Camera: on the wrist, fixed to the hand. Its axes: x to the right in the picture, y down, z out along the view.
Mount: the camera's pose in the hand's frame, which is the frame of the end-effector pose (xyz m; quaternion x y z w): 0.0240 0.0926 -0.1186 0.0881 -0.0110 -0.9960 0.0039
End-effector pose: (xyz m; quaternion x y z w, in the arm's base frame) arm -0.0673 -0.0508 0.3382 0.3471 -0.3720 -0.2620 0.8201
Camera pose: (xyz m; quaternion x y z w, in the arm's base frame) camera 0.0566 0.0347 0.3620 -0.4412 -0.3122 0.7889 0.2924
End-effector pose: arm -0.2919 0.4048 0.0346 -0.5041 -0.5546 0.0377 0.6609
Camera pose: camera -0.1441 0.3906 0.0004 0.6091 -0.5082 -0.6038 0.0784
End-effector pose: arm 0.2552 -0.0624 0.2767 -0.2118 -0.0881 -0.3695 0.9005
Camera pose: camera 0.3376 -0.0714 0.1489 -0.1622 0.2538 0.8883 0.3468
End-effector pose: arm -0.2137 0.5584 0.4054 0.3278 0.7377 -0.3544 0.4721
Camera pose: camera -0.2011 0.7101 0.3993 0.6958 -0.2929 0.5402 0.3719
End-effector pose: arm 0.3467 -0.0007 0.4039 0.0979 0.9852 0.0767 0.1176
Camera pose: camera 0.3108 0.0789 0.5288 -0.9698 0.1068 -0.2047 0.0791
